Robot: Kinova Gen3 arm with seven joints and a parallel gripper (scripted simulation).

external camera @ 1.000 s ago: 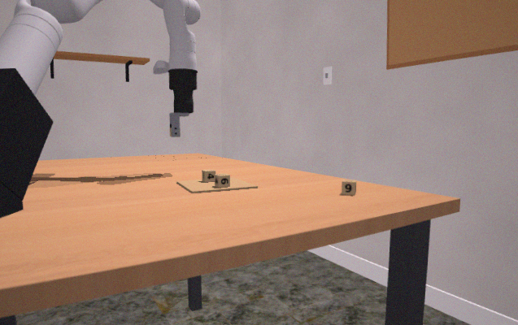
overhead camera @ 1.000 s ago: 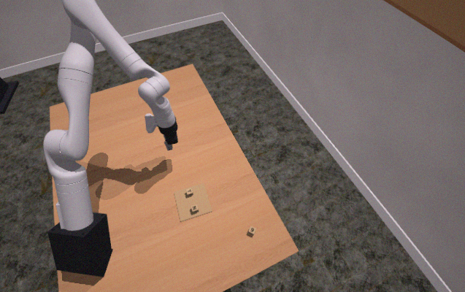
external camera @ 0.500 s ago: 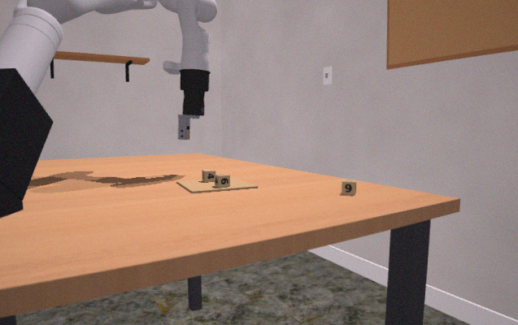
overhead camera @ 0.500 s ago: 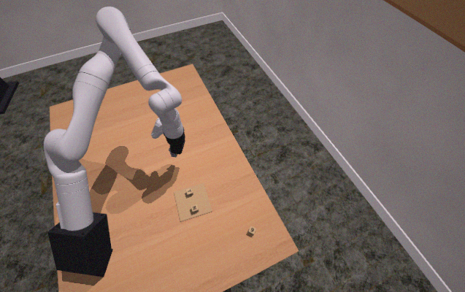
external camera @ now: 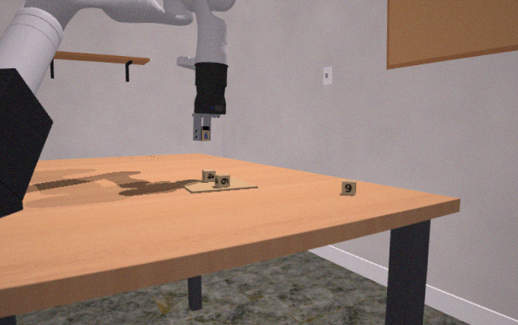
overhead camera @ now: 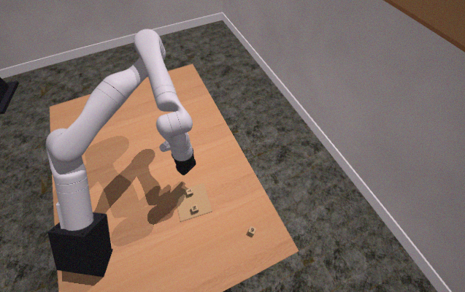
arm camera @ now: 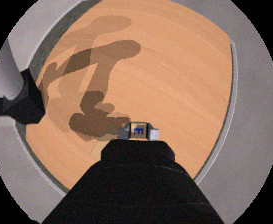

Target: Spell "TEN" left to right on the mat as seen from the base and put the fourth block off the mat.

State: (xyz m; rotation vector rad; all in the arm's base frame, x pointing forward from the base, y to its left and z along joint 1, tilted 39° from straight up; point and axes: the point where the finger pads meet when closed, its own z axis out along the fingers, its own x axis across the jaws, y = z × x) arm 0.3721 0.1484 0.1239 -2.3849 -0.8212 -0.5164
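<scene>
Now: hand 10 mm short of the mat, 110 mm to the left of it and 110 mm above it.
</scene>
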